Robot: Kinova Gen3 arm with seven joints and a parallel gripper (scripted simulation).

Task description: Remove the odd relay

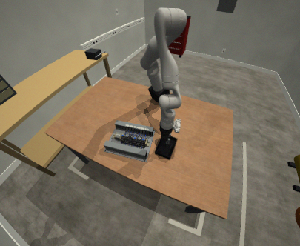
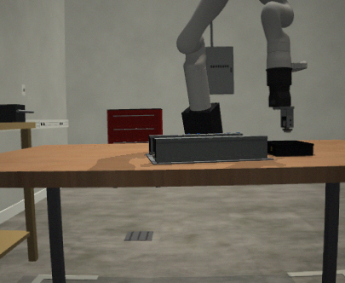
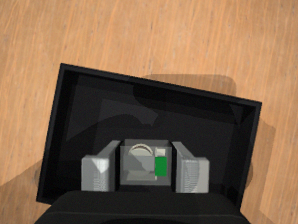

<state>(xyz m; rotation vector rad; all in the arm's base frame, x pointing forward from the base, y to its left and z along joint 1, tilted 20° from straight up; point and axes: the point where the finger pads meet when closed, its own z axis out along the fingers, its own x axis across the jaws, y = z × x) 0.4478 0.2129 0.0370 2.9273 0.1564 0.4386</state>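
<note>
Right now my hand is 80 mm above the black parts tray. The rest, counted from my hand: grey relay panel: 30 mm ahead, 270 mm to the right, 70 mm below.
</note>
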